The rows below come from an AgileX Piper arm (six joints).
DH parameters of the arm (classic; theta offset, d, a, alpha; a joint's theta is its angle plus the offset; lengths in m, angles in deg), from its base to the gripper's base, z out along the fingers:
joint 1: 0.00 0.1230 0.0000 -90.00
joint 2: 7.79 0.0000 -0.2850 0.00
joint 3: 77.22 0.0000 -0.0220 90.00
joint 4: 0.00 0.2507 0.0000 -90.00
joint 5: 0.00 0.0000 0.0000 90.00
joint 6: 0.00 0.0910 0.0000 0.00
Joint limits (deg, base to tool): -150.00..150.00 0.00..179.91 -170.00..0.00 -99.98..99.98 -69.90..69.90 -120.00..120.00
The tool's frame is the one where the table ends.
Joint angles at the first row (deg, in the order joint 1, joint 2, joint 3, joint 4, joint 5, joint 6):
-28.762 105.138 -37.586 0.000 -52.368 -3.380
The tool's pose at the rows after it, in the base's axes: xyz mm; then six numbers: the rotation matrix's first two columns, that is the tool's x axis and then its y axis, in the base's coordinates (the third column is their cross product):
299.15 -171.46 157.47 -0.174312 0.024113 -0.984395 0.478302 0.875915 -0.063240
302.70 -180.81 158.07 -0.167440 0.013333 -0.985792 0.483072 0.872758 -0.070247
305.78 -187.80 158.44 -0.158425 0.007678 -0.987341 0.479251 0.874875 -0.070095
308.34 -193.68 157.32 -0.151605 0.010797 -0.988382 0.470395 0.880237 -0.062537
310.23 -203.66 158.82 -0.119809 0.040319 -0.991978 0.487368 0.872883 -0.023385
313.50 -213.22 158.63 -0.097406 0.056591 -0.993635 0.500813 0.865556 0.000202
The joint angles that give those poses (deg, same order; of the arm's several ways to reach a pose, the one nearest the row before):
-30.023 106.456 -39.707 -0.974 -52.310 -3.209
-31.283 107.545 -41.541 -2.120 -52.253 -3.037
-32.315 108.461 -43.029 -3.782 -52.311 -2.177
-33.288 109.434 -44.289 -5.843 -52.311 -0.688
-34.549 110.293 -46.008 -6.531 -52.310 2.005
-35.524 111.555 -47.955 -6.876 -52.312 3.610

